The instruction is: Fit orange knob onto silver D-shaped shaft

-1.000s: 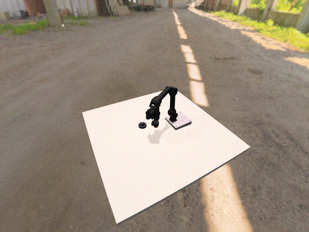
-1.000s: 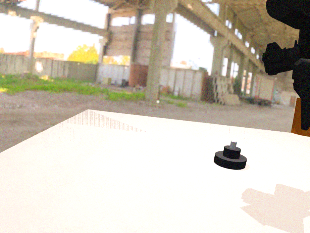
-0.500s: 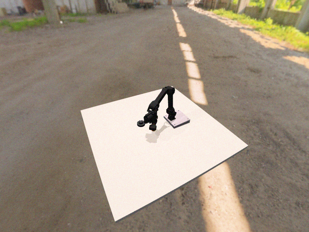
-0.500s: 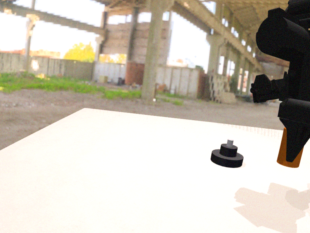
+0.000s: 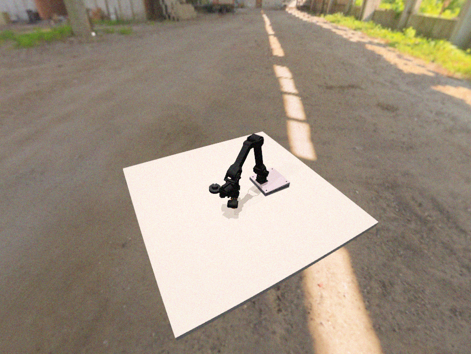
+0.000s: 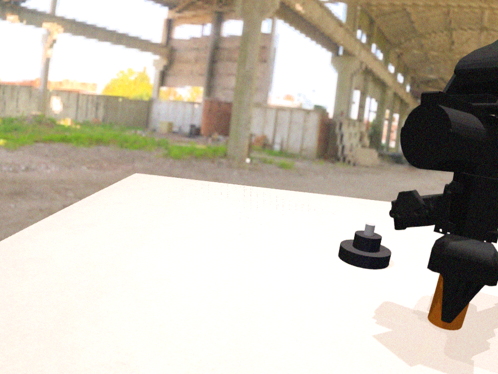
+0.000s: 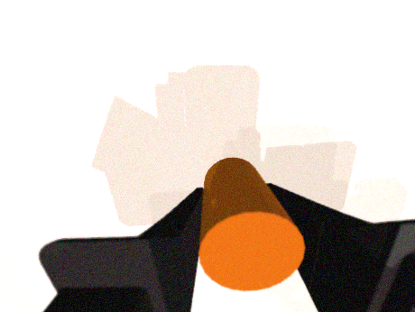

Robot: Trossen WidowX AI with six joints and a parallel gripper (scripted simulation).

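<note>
My gripper tip is now 210 mm to the left of the black round pedestal, 20 mm below it and 20 mm short of it. The rest, counted from my gripper tip: orange knob 30 mm above.
</note>
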